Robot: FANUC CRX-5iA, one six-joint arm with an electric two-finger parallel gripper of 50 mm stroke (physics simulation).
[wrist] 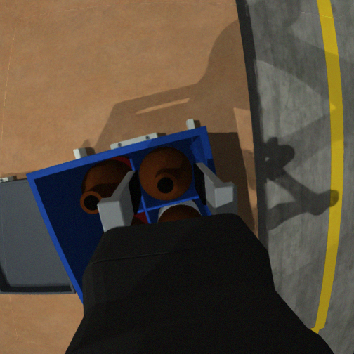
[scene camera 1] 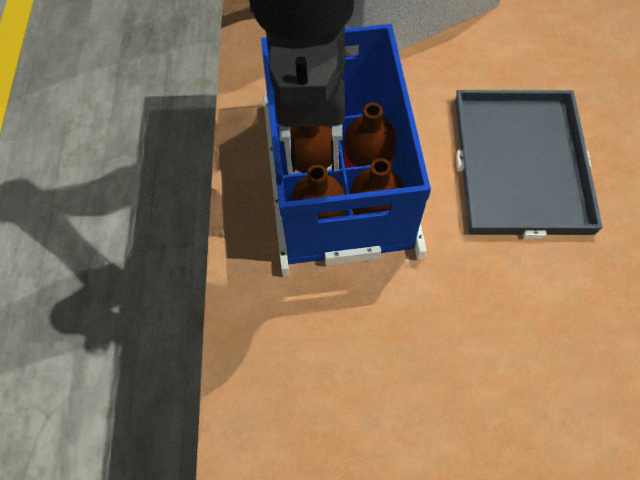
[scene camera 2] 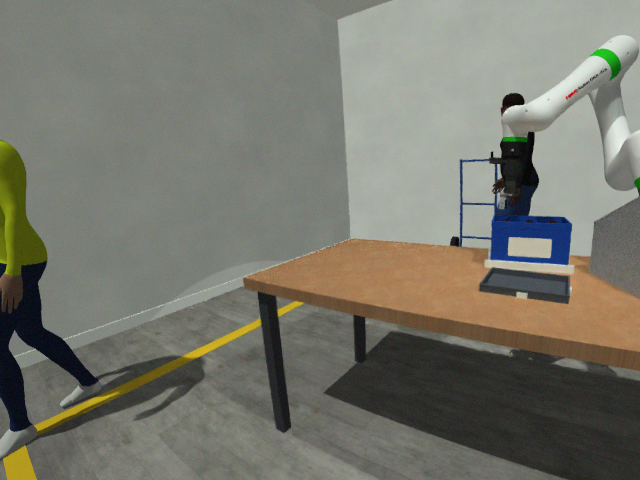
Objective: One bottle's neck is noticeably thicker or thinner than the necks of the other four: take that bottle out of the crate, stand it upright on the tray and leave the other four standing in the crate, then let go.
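Frame: origin at the arm's base, x back, y left, z down, level; metres.
Where they show: gripper, fingertip midpoint: (scene camera 1: 313, 164) (scene camera 2: 502, 208).
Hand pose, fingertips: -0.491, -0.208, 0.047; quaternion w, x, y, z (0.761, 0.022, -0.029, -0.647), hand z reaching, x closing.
Things, the pixels of their centre, and the offset from my fingertips, as dx, dy, dz. "*": a spot on its surface instead.
- blue crate, body centre: (scene camera 1: 339, 145) (scene camera 2: 528, 241) +0.101, +0.050, +0.121
- front left bottle, body centre: (scene camera 1: 318, 202) +0.014, +0.006, +0.123
- front right bottle, body centre: (scene camera 1: 377, 196) +0.010, +0.087, +0.123
- dark grey tray, surface spot: (scene camera 1: 522, 160) (scene camera 2: 526, 285) * +0.079, +0.340, +0.203
The blue crate (scene camera 1: 305, 238) (scene camera 2: 500, 248) (wrist: 55, 237) holds upright brown bottles. Scene view 1 shows a front left bottle (scene camera 1: 320, 191), a front right bottle (scene camera 1: 377, 180), one behind it on the right (scene camera 1: 369, 139) and one on the left (scene camera 1: 311, 147), its neck hidden by the gripper. A fifth bottle cannot be made out. The wrist view shows the necks of two bottles (wrist: 165, 165) (wrist: 105, 182) and part of a third (wrist: 180, 214). My gripper (scene camera 1: 312, 164) (scene camera 2: 502, 200) (wrist: 166, 179) is open and empty, above the crate's left side. The dark grey tray (scene camera 1: 522, 160) (scene camera 2: 524, 283) (wrist: 35, 240) is empty.
White blocks, one in front (scene camera 1: 353, 255), bound the crate. A grey pedestal (scene camera 1: 429, 20) (scene camera 2: 617, 242) stands behind the crate. The table's left edge lies close beside it. A person in yellow (scene camera 2: 18, 217) and another in black (scene camera 2: 528, 175) are in the room, with a blue trolley (scene camera 2: 461, 201).
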